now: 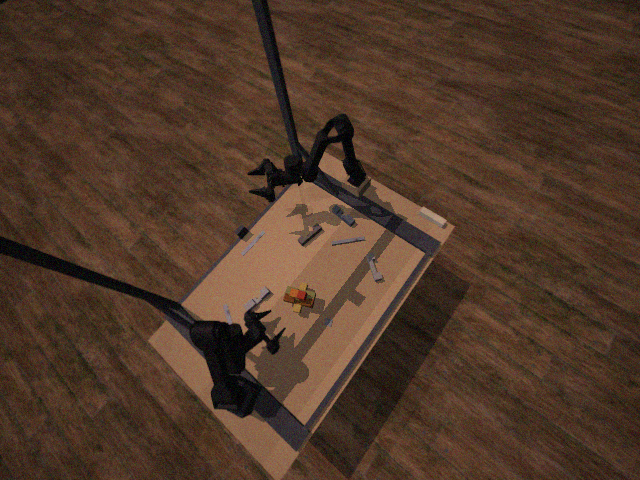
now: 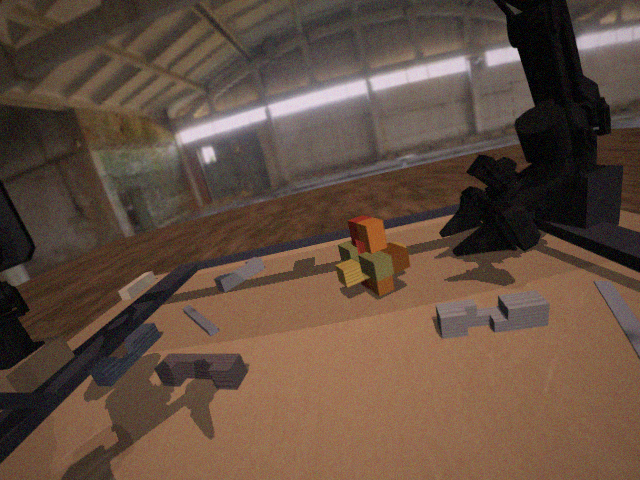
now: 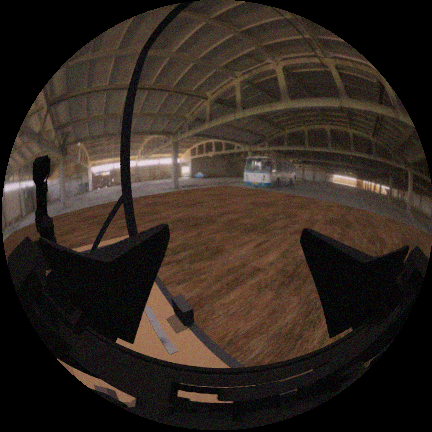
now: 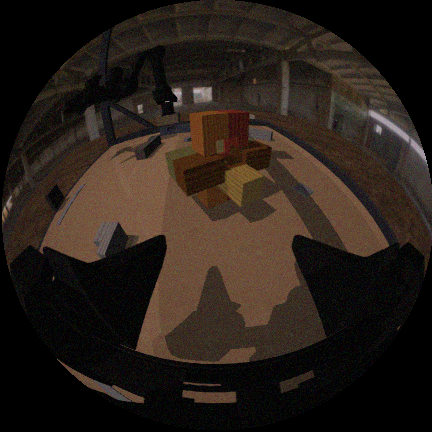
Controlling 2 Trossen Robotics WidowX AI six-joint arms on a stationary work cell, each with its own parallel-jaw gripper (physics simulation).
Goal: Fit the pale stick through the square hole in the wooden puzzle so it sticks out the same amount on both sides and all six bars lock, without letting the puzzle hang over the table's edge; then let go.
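Pixels of known places: left gripper, fingertip midpoint: point(image 1: 248, 182) point(image 3: 238, 233) point(image 4: 63, 108); right gripper, fingertip midpoint: point(image 1: 278, 319) point(image 2: 446, 243) point(image 4: 231, 242); left arm's base, origin of the base link: point(image 1: 356, 179) point(image 2: 16, 356) point(image 4: 167, 113); right arm's base, origin of the base link: point(image 1: 236, 396) point(image 2: 576, 170).
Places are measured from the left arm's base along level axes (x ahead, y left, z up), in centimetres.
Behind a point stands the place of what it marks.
Observation:
The wooden puzzle point(image 1: 298, 294) point(image 2: 372, 236) @(x 59.7, y 11.8, z 3.6 cm) point(image 4: 210, 134) @(x 61.4, y 13.6, z 3.3 cm) stands on the table, with red and orange upright bars, olive and brown bars across and a yellow bar sticking out both sides. Its square hole cannot be made out clearly. A plain cream bar, apparently the pale stick point(image 1: 432, 217) @(x -5.5, y 38.3, z -3.6 cm) point(image 2: 136, 285) @(x -5.0, y 35.7, z -4.2 cm), lies at the table's corner outside the dark frame, apart from the puzzle. My right gripper point(image 1: 277, 321) @(x 71.2, y 13.7, z -0.8 cm) point(image 2: 448, 243) @(x 71.2, y 13.7, z -0.8 cm) point(image 4: 231, 242) @(x 71.2, y 13.7, z -0.8 cm) is open and empty, low beside the puzzle and pointing towards it. My left gripper point(image 1: 250, 182) @(x 38.0, y -27.4, z 19.6 cm) point(image 3: 238, 233) @(x 38.0, y -27.4, z 19.6 cm) is open and empty, out past the table's edge.
A notched light grey bar point(image 1: 258, 298) @(x 70.3, y 0.0, z -4.9 cm) point(image 2: 491, 313) @(x 71.2, y -0.2, z -5.0 cm), a dark mauve bar point(image 1: 310, 235) @(x 34.5, y -0.5, z -3.6 cm) point(image 2: 201, 369) @(x 34.3, y -1.6, z -4.8 cm), a blue-grey bar point(image 1: 343, 215) @(x 17.4, y 5.4, z -3.5 cm) point(image 2: 126, 353) @(x 17.2, y 4.2, z -4.9 cm) and another grey bar point(image 1: 375, 269) @(x 30.1, y 32.0, z -3.5 cm) point(image 2: 240, 273) @(x 29.8, y 29.2, z -4.4 cm) lie around the table point(image 1: 279, 258) @(x 51.1, y -5.7, z -6.5 cm). Thin grey strips point(image 1: 347, 240) @(x 25.7, y 14.0, z -5.5 cm) point(image 2: 200, 320) @(x 27.0, y 12.5, z -5.5 cm) lie there too.

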